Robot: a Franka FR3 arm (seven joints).
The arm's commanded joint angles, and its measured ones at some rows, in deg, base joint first. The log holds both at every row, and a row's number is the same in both.
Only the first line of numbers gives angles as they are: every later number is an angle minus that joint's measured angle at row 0.
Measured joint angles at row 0:
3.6 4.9 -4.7 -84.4 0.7 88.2 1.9
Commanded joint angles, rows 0 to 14:
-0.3 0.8 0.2 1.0 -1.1 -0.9 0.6
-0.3 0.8 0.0 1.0 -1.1 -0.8 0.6
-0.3 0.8 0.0 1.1 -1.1 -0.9 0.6
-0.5 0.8 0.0 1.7 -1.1 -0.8 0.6
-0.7 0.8 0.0 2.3 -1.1 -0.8 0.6
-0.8 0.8 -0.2 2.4 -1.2 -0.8 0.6
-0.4 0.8 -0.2 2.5 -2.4 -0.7 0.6
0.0 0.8 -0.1 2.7 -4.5 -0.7 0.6
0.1 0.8 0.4 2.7 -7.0 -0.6 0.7
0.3 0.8 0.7 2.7 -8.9 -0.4 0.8
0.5 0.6 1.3 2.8 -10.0 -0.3 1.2
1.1 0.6 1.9 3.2 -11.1 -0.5 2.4
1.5 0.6 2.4 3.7 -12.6 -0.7 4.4
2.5 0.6 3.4 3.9 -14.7 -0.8 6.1
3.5 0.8 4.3 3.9 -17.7 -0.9 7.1
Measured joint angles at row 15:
1.0 0.1 2.1 2.3 -11.3 -0.1 2.6
